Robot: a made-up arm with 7 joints. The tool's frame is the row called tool.
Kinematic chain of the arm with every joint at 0, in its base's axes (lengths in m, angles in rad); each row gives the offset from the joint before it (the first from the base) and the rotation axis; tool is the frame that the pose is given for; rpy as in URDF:
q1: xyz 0.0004 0.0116 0.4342 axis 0 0.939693 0.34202
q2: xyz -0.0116 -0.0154 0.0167 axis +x
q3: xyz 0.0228 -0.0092 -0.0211 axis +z
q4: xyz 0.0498 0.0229 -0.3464 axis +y
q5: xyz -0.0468 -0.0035 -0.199 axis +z
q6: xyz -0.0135 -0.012 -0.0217 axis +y
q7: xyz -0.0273 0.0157 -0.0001 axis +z
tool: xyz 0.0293 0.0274 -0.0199 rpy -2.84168 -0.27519 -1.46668
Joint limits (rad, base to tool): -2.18..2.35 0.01..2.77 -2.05..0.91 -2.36..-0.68 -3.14..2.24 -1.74..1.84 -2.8..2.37
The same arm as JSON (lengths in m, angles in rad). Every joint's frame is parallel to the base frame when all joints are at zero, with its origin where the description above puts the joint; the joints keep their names.
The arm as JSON. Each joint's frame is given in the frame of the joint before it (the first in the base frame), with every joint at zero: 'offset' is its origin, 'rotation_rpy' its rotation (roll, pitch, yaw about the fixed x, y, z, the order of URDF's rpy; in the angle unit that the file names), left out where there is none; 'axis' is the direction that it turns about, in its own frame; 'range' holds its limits. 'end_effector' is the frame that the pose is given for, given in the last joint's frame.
{
  "length_unit": "m",
  "angle_unit": "rad",
  "chain": [
    {
      "id": "q1",
      "offset": [
        0.0004,
        0.0116,
        0.4342
      ],
      "axis": [
        0.0,
        0.9397,
        0.342
      ],
      "range": [
        -2.18,
        2.35
      ]
    },
    {
      "id": "q2",
      "offset": [
        -0.0116,
        -0.0154,
        0.0167
      ],
      "axis": [
        1.0,
        0.0,
        0.0
      ],
      "range": [
        0.01,
        2.77
      ]
    },
    {
      "id": "q3",
      "offset": [
        0.0228,
        -0.0092,
        -0.0211
      ],
      "axis": [
        0.0,
        0.0,
        1.0
      ],
      "range": [
        -2.05,
        0.91
      ]
    },
    {
      "id": "q4",
      "offset": [
        0.0498,
        0.0229,
        -0.3464
      ],
      "axis": [
        0.0,
        1.0,
        0.0
      ],
      "range": [
        -2.36,
        -0.68
      ]
    },
    {
      "id": "q5",
      "offset": [
        -0.0468,
        -0.0035,
        -0.199
      ],
      "axis": [
        0.0,
        0.0,
        1.0
      ],
      "range": [
        -3.14,
        2.24
      ]
    },
    {
      "id": "q6",
      "offset": [
        -0.0135,
        -0.012,
        -0.0217
      ],
      "axis": [
        0.0,
        1.0,
        0.0
      ],
      "range": [
        -1.74,
        1.84
      ]
    },
    {
      "id": "q7",
      "offset": [
        -0.0273,
        0.0157,
        -0.0001
      ],
      "axis": [
        0.0,
        0.0,
        1.0
      ],
      "range": [
        -2.8,
        2.37
      ]
    }
  ],
  "end_effector": {
    "offset": [
      0.0293,
      0.0274,
      -0.0199
    ],
    "rotation_rpy": [
      -2.8417,
      -0.2752,
      -1.4667
    ]
  }
}

